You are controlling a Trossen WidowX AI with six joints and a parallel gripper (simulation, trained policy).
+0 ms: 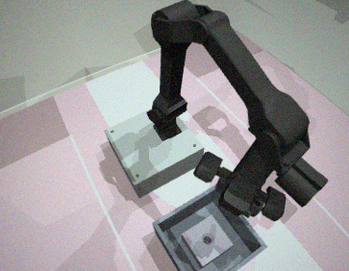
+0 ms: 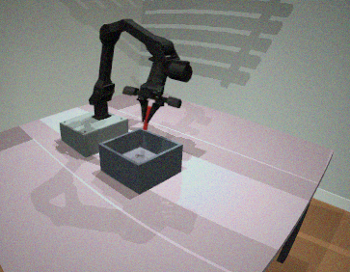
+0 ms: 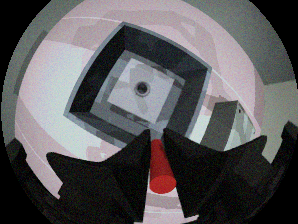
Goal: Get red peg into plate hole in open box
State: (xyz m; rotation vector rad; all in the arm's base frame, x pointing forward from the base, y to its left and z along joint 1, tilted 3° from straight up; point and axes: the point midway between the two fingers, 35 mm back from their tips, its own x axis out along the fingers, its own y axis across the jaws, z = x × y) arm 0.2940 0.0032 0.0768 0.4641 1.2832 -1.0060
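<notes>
Right now my gripper tip is 20 mm to the right of the red peg, 10 mm below it and 10 mm past it. Round my gripper tip: dark grey box (120 mm below, 50 mm to the right, 30 mm ahead); then pale plate (100 mm below, 50 mm to the right, 30 mm ahead).
</notes>
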